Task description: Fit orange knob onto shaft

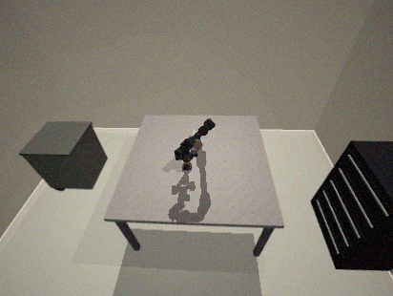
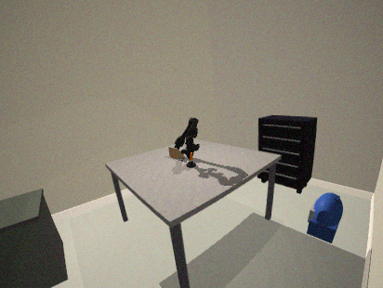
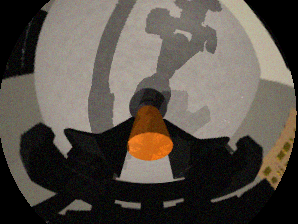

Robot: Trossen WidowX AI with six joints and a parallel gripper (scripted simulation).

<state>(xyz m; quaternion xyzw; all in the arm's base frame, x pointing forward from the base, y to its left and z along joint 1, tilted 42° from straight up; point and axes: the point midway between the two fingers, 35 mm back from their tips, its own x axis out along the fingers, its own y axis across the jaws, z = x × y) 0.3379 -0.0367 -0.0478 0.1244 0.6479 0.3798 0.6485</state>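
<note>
The orange knob lies 30 mm above my gripper tip. Also, from my gripper tip: dark round pedestal 40 mm below.
</note>
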